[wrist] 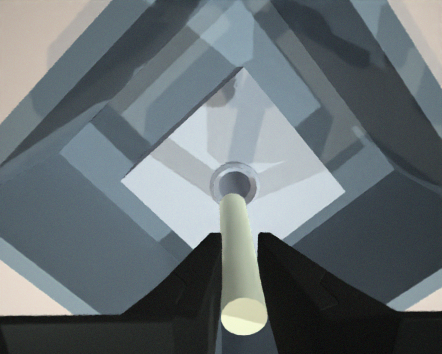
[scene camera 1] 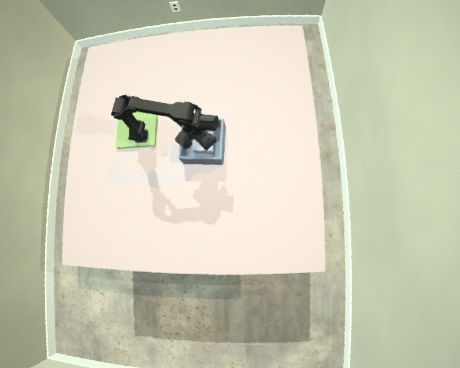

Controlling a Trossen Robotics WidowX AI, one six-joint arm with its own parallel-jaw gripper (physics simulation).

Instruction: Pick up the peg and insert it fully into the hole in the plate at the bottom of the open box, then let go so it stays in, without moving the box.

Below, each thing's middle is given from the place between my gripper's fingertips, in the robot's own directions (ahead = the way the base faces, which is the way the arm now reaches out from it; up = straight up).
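Scene:
Light grey plate point(wrist: 182, 178) 90 mm below my hand. Pale yellow-green peg point(wrist: 243, 309) 10 mm ahead of my hand, 10 mm to the left of it and 20 mm below it. My gripper is 70 mm above the blue-grey box point(scene camera 1: 186, 156).

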